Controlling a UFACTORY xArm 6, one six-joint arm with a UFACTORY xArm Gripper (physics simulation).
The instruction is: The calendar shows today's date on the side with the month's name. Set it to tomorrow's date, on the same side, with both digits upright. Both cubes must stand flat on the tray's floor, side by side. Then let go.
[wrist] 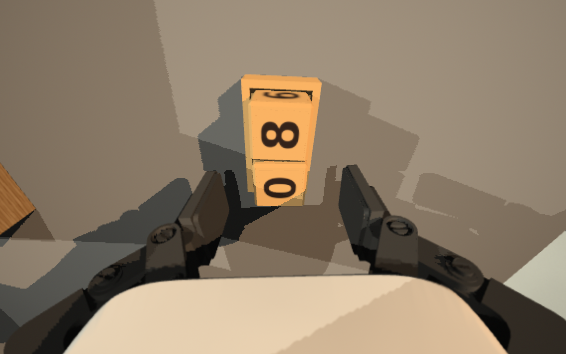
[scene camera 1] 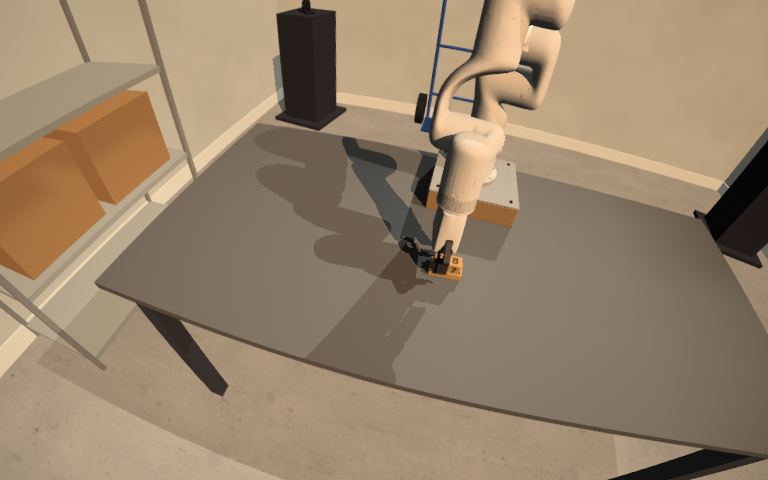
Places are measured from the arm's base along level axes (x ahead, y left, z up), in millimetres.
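Where they show: gripper, fingertip midpoint: (wrist: 282, 188) (scene camera 1: 438, 260).
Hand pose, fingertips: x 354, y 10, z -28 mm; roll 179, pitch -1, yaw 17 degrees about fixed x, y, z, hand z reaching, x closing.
Observation:
After its pixels a point has its place.
The orange calendar tray (scene camera 1: 451, 276) {x 363, y 49, z -54 mm} (wrist: 244, 115) {x 323, y 42, z -46 mm} stands on the table. The cube with an 8 on top (scene camera 1: 455, 262) {x 348, y 47, z -23 mm} (wrist: 280, 132) {x 343, y 47, z -22 mm} is at its far end in the wrist view. It shows a 7 on its front in the scene view, and a 6 or 9 on its end face in the wrist view. The cube with a 0 on top (wrist: 280, 184) {x 351, y 17, z -22 mm} is beside it, with a thin dark seam between them. Whether both stand flat on the tray's floor, I cannot tell. My gripper (scene camera 1: 443, 262) {x 354, y 10, z -28 mm} (wrist: 282, 188) {x 354, y 10, z -28 mm} is open and empty, its fingers apart on either side of the 0 cube's end. No month name is readable.
The grey table (scene camera 1: 538, 316) {x 374, y 260, z -62 mm} carries the robot's base block (scene camera 1: 492, 215) {x 124, y 90, z -37 mm} behind the tray. A shelf rack (scene camera 1: 167, 90) with orange boxes (scene camera 1: 121, 144) stands at the left. A dark pedestal (scene camera 1: 307, 65) and a blue hand truck (scene camera 1: 434, 62) stand behind the table.

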